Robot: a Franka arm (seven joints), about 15 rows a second.
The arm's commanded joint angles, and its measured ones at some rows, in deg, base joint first. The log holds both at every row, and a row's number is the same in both.
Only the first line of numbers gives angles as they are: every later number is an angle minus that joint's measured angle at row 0.
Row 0, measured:
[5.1, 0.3, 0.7, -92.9, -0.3, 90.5, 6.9]
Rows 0 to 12, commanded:
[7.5, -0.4, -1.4, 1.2, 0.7, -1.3, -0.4]
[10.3, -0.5, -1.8, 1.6, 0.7, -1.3, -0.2]
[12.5, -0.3, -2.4, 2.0, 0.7, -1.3, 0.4]
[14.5, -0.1, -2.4, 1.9, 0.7, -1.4, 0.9]
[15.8, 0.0, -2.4, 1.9, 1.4, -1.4, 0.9]
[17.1, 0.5, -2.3, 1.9, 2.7, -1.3, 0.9]
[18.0, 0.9, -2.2, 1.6, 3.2, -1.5, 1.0]
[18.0, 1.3, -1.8, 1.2, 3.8, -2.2, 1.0]
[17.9, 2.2, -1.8, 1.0, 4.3, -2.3, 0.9]
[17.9, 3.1, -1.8, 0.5, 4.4, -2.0, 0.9]
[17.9, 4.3, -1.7, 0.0, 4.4, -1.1, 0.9]
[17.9, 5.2, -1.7, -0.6, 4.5, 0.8, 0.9]
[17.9, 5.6, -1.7, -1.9, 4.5, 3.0, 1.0]
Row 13, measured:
[17.7, 3.1, -1.1, -0.5, 3.0, -0.9, 0.6]
